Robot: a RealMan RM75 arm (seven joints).
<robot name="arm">
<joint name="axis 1" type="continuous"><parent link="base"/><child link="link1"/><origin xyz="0 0 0.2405"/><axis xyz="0 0 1"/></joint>
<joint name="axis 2" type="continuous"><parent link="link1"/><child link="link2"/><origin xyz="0 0 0"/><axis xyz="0 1 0"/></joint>
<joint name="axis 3" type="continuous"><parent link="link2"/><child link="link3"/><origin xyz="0 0 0.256"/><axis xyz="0 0 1"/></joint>
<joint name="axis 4" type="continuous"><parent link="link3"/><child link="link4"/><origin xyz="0 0 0"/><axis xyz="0 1 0"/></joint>
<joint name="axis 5" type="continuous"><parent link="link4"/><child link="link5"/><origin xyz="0 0 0.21"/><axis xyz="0 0 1"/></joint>
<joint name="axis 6" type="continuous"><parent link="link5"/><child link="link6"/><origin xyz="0 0 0"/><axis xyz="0 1 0"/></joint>
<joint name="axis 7" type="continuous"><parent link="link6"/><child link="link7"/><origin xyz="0 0 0.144"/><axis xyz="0 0 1"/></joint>
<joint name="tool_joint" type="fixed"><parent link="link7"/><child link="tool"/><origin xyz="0 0 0"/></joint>
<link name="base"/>
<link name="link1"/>
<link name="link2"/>
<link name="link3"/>
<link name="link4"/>
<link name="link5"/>
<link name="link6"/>
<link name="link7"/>
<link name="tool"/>
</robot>
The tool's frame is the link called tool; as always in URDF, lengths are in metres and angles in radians. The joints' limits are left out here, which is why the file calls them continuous.
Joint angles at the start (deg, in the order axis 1, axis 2, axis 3, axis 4, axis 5, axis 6, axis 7):
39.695, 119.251, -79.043, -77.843, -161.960, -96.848, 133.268
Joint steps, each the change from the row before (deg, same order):
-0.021, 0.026, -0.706, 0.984, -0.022, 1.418, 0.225
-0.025, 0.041, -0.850, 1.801, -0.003, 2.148, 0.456
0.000, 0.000, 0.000, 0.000, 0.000, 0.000, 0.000
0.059, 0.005, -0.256, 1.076, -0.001, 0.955, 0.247
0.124, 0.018, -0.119, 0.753, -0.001, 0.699, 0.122
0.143, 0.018, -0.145, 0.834, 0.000, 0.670, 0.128
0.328, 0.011, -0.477, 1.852, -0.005, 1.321, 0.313
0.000, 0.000, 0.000, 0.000, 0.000, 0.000, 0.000
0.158, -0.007, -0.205, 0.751, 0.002, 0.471, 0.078
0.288, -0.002, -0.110, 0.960, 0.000, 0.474, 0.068
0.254, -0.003, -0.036, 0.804, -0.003, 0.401, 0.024
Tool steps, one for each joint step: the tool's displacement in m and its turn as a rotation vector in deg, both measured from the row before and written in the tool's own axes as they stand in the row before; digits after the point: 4 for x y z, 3 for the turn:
-0.0013, -0.0001, 0.0043, 0.310, -0.034, -0.095
-0.0009, -0.0003, 0.0074, 0.240, 0.028, 0.254
0.0000, 0.0000, 0.0000, 0.000, 0.000, 0.000
0.0001, -0.0003, 0.0038, -0.034, 0.119, 0.303
-0.0004, -0.0004, 0.0024, 0.030, -0.005, 0.150
-0.0003, -0.0002, 0.0026, -0.035, 0.073, 0.143
-0.0004, 0.0000, 0.0059, -0.150, 0.368, 0.208
0.0000, 0.0000, 0.0000, 0.000, 0.000, 0.000
-0.0002, 0.0001, 0.0023, -0.082, 0.196, 0.010
-0.0003, -0.0001, 0.0025, -0.157, 0.237, 0.052
-0.0003, -0.0002, 0.0019, -0.119, 0.170, 0.052

